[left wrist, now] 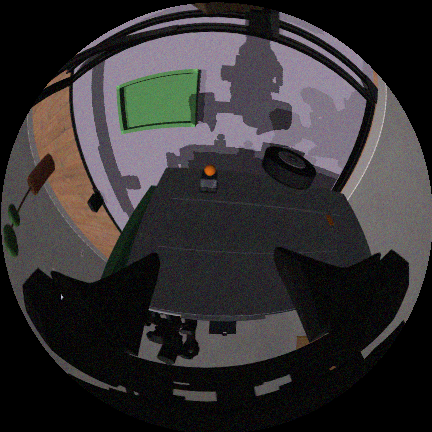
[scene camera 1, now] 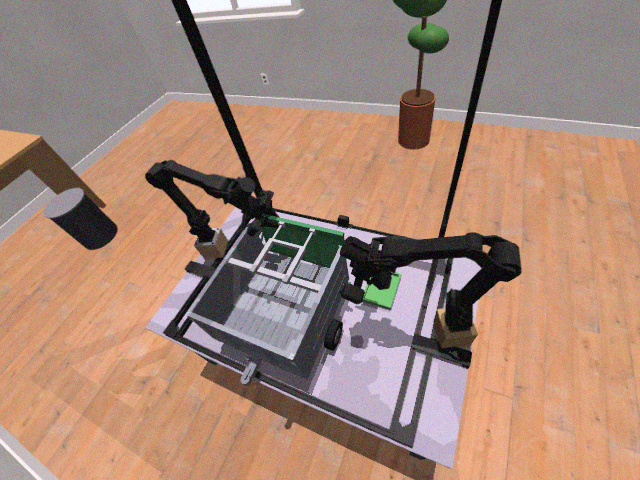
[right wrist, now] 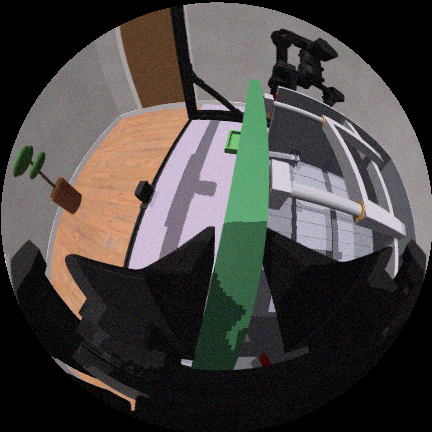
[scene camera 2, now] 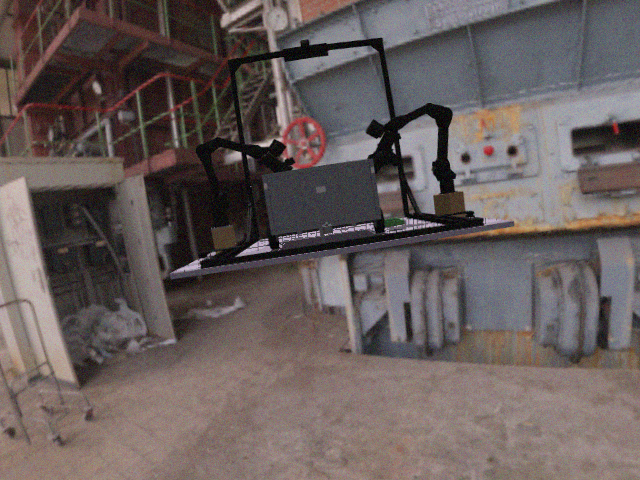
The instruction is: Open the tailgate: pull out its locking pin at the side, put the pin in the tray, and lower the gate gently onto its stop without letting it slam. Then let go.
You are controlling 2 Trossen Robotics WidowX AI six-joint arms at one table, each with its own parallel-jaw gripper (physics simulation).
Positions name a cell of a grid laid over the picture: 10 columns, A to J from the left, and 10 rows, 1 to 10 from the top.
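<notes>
Left gripper (scene camera 1: F6) open, holding nothing; right gripper (scene camera 1: E5) visible. Left wrist view: left gripper (left wrist: F6), right gripper (left wrist: D7), green tailgate (left wrist: C6). Right wrist view: left gripper (right wrist: H3), right gripper (right wrist: F6), grey truck bed (right wrist: H4), green tailgate (right wrist: F7).
</notes>
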